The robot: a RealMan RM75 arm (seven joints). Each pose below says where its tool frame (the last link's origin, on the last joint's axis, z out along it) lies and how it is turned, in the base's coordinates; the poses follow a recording.
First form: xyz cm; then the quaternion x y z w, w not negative.
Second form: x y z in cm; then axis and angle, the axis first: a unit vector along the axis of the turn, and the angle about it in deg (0 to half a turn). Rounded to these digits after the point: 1 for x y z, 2 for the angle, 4 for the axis.
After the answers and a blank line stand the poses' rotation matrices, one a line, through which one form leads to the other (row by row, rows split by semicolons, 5 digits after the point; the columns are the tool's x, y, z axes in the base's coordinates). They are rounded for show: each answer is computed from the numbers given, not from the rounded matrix.
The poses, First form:
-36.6, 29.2, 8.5, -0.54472, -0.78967, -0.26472, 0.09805
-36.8, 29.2, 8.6, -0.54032, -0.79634, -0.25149, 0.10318
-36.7, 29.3, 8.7, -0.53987, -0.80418, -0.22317, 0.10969
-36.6, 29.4, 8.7, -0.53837, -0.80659, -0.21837, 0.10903
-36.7, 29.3, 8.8, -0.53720, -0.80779, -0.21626, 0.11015
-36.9, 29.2, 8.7, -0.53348, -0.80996, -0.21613, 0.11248
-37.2, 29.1, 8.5, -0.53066, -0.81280, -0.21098, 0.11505
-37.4, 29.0, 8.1, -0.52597, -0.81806, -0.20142, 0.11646
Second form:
-36.6, 29.2, 8.5, -0.5474, -0.7935, -0.2660, 168.75
-36.8, 29.2, 8.6, -0.5432, -0.8006, -0.2528, 168.16
-36.7, 29.3, 8.7, -0.5431, -0.8091, -0.2245, 167.41
-36.6, 29.4, 8.7, -0.5416, -0.8114, -0.2197, 167.48
-36.7, 29.3, 8.8, -0.5405, -0.8127, -0.2176, 167.35
-36.9, 29.2, 8.7, -0.5369, -0.8151, -0.2175, 167.08
-37.2, 29.1, 8.5, -0.5342, -0.8182, -0.2124, 166.79
-37.4, 29.0, 8.1, -0.5296, -0.8237, -0.2028, 166.62

-0.38733 0.91222 0.13354; 0.80840 0.26640 0.52491; 0.44326 0.31127 -0.84062
-0.39481 0.91246 0.10744; 0.80866 0.28961 0.51205; 0.43610 0.28904 -0.85221
-0.39302 0.91726 0.06454; 0.81934 0.31747 0.47737; 0.41739 0.24050 -0.87633
-0.39654 0.91610 0.05924; 0.82087 0.32495 0.46967; 0.41101 0.23487 -0.88085
-0.39857 0.91552 0.05439; 0.82024 0.32930 0.46773; 0.41030 0.23104 -0.88220
-0.40549 0.91282 0.04839; 0.81557 0.33737 0.47012; 0.41281 0.23010 -0.88127
-0.41032 0.91119 0.03689; 0.81410 0.34777 0.46508; 0.41095 0.22087 -0.88450
-0.41958 0.90747 0.02134; 0.81364 0.36557 0.45206; 0.40242 0.20704 -0.89173

